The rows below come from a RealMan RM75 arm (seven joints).
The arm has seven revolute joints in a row. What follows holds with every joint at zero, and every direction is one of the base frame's. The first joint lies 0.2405 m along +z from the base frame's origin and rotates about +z. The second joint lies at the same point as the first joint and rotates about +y. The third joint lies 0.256 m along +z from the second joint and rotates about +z. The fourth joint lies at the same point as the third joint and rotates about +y. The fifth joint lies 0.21 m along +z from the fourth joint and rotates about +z. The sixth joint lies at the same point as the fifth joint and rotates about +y. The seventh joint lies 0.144 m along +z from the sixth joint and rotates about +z. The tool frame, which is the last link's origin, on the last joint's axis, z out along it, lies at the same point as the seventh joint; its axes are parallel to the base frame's.
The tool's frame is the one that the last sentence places.
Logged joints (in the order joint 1, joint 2, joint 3, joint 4, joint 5, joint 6, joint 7), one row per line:
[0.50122 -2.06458 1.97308 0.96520 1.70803 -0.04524 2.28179]
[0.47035 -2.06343 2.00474 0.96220 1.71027 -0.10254 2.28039]
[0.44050 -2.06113 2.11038 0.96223 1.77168 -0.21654 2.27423]
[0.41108 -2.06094 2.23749 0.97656 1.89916 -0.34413 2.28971]
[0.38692 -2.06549 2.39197 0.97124 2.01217 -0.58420 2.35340]
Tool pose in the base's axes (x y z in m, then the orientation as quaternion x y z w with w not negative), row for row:
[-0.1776 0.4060 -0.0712 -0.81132 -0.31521 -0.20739 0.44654]
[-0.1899 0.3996 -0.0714 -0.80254 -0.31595 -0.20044 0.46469]
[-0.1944 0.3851 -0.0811 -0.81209 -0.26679 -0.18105 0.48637]
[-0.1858 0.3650 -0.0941 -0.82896 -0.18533 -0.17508 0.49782]
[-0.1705 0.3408 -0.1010 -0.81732 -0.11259 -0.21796 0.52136]
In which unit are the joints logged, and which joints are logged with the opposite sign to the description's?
The joints are logged in radians. Opposite sign: joint 1, joint 7.
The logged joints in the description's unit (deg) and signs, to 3 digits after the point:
[-28.718 -118.292 113.049 55.302 97.863 -2.592 -130.737]
[-26.949 -118.226 114.863 55.130 97.991 -5.875 -130.657]
[-25.239 -118.094 120.916 55.132 101.510 -12.407 -130.304]
[-23.553 -118.083 128.199 55.953 108.814 -19.717 -131.191]
[-22.169 -118.344 137.050 55.648 115.289 -33.472 -134.840]

